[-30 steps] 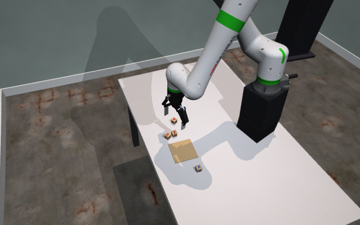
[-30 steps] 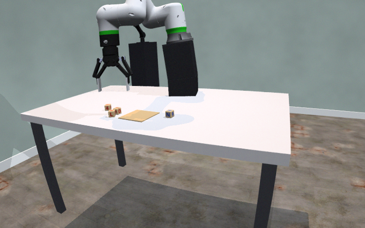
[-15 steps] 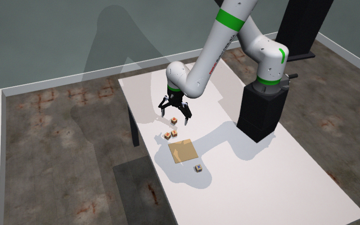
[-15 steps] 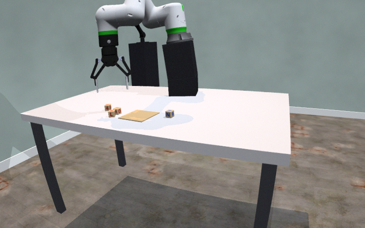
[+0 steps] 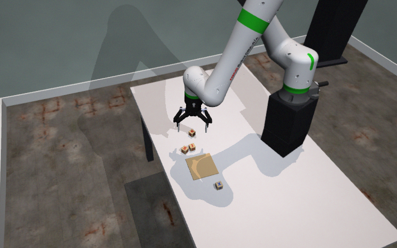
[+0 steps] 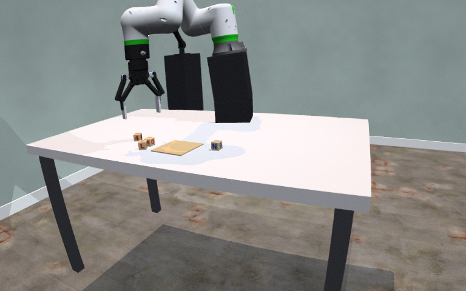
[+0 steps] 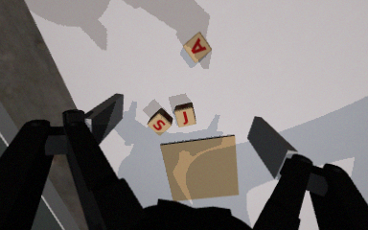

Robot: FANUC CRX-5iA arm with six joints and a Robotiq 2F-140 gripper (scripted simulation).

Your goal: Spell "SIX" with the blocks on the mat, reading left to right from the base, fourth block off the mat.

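The block is 110 mm below my hand, 70 mm to the right of it and 20 mm behind it. The rest, counted from my hand: tan mat 160 mm to the left, 120 mm below, 10 mm behind.
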